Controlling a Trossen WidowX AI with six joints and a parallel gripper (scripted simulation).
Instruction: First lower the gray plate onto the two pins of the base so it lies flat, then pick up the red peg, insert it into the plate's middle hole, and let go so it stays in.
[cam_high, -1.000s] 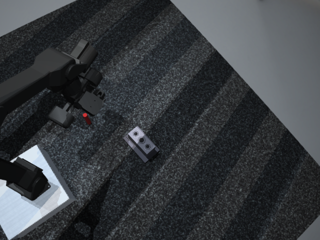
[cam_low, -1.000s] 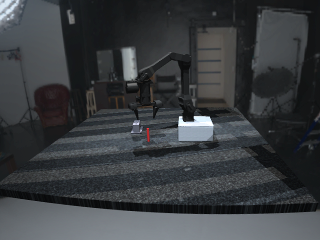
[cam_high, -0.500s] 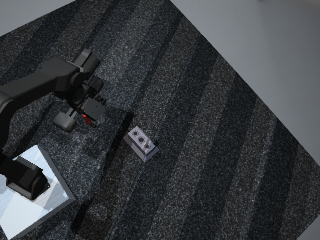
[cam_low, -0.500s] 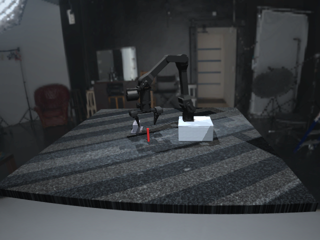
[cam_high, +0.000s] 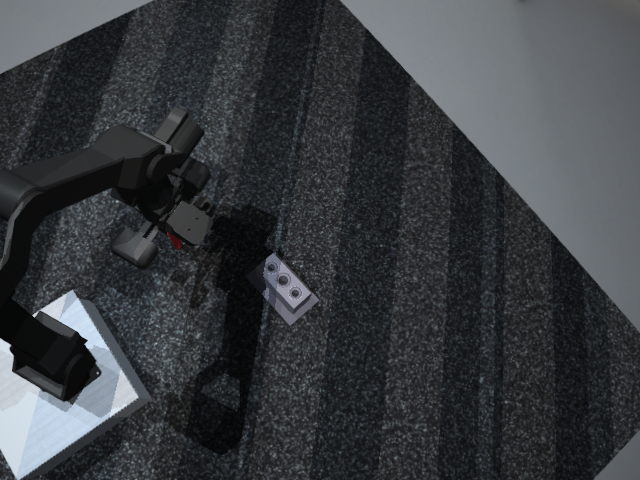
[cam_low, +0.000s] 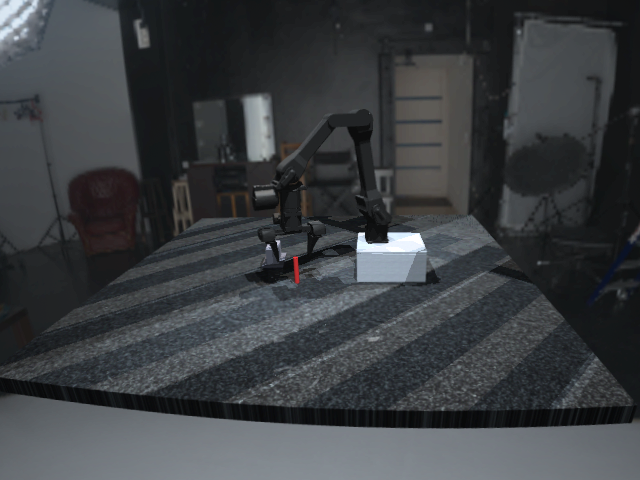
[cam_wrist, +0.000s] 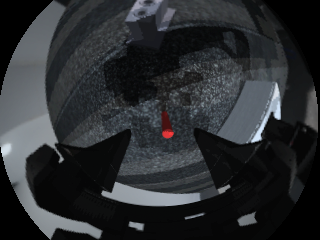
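Now: gripper tip 10 mm past the red peg and 30 mm above it. Round my gripper tip: gray plate (90 mm ahead, 190 mm to the right, 30 mm below); then gray base (90 mm ahead, 190 mm to the right, 70 mm below).
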